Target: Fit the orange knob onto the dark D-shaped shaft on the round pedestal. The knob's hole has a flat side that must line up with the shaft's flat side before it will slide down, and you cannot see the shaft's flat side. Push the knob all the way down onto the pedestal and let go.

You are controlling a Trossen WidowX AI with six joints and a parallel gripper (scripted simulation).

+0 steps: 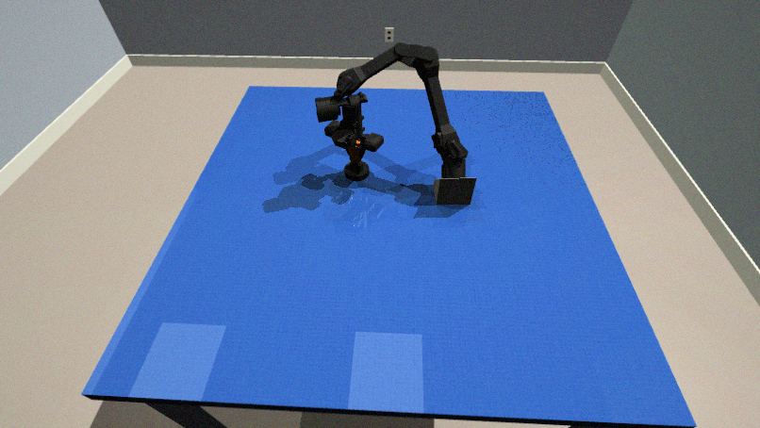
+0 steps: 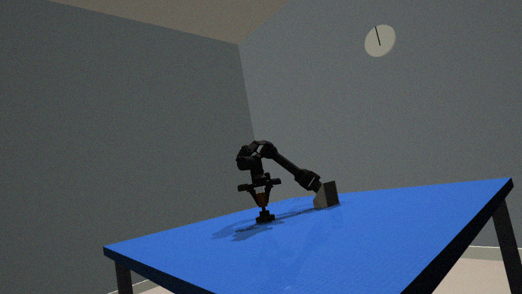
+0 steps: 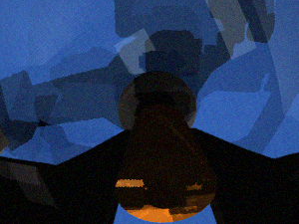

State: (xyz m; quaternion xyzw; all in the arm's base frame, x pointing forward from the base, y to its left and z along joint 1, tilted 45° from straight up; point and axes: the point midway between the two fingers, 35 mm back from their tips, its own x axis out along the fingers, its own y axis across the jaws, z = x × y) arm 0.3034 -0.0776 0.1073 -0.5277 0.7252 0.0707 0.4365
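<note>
Now: gripper tip 2 cm below the orange knob. The rest, counted from my gripper tip: dark round pedestal: 4 cm below.
</note>
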